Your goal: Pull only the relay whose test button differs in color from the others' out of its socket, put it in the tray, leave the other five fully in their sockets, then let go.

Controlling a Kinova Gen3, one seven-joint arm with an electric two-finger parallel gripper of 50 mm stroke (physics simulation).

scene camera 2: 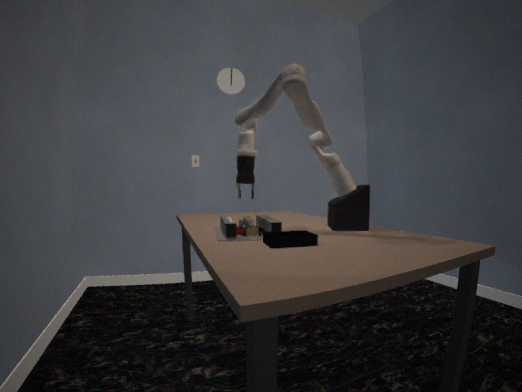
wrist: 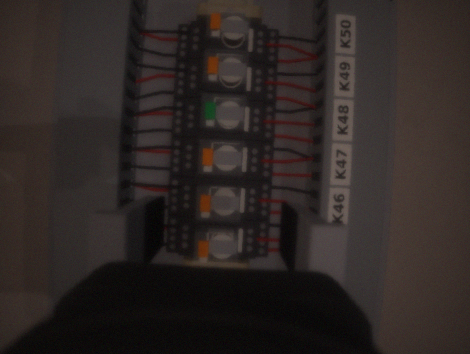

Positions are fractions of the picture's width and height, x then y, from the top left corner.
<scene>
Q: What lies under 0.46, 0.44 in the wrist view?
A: A relay.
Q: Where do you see a relay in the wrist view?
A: At 0.47, 0.32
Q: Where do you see a relay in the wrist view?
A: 0.46, 0.57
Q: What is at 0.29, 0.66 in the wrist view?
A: My gripper.
</scene>
